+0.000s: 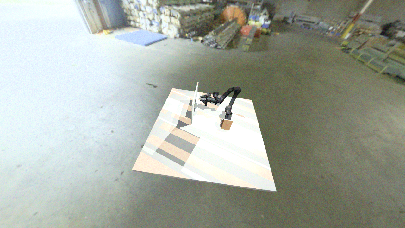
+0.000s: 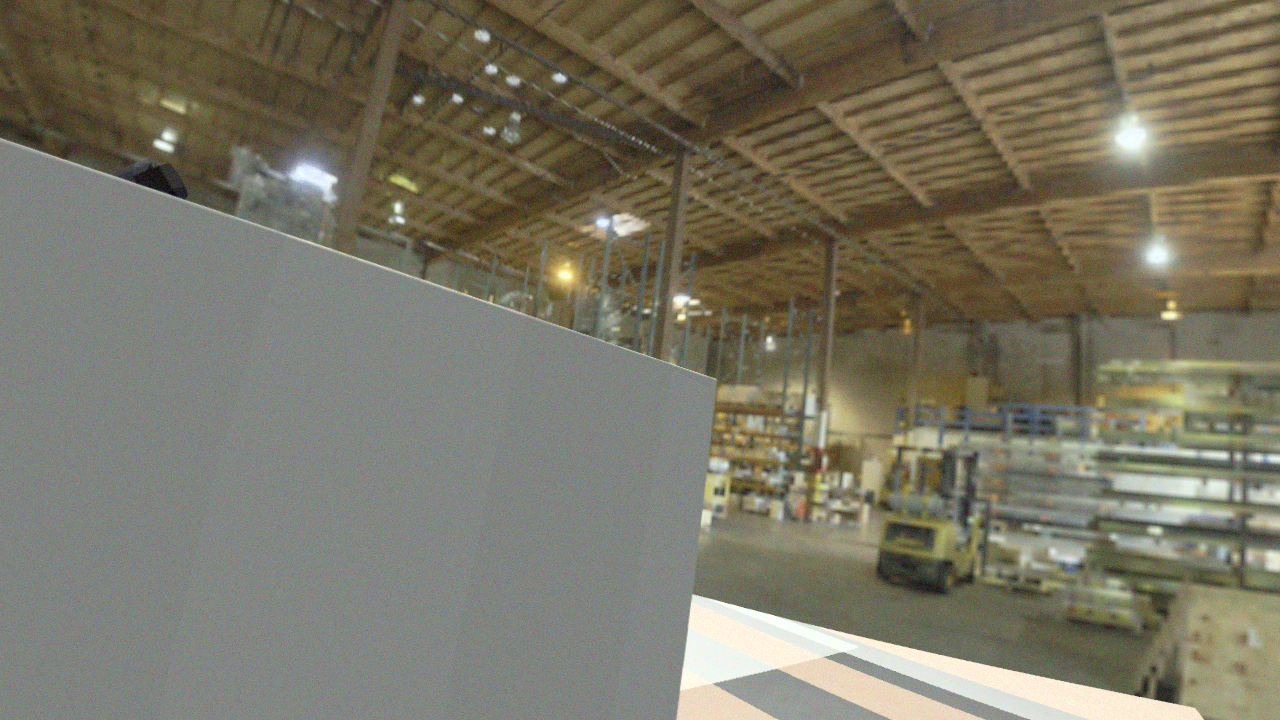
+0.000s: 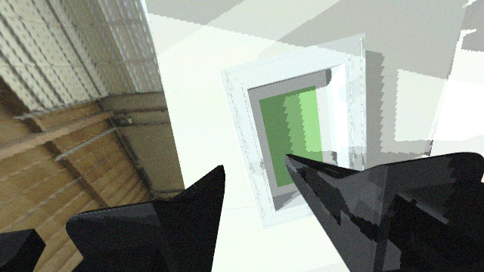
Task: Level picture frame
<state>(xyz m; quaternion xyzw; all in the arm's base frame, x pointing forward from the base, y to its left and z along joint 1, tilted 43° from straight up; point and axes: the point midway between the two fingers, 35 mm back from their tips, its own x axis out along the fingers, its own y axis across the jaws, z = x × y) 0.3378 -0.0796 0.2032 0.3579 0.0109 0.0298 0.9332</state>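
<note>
My gripper tip is 5 cm above the picture frame and 4 cm short of it. From my gripper tip the other things lie so: wall panel 7 cm below, 5 cm ahead, 1 cm to the left.
</note>
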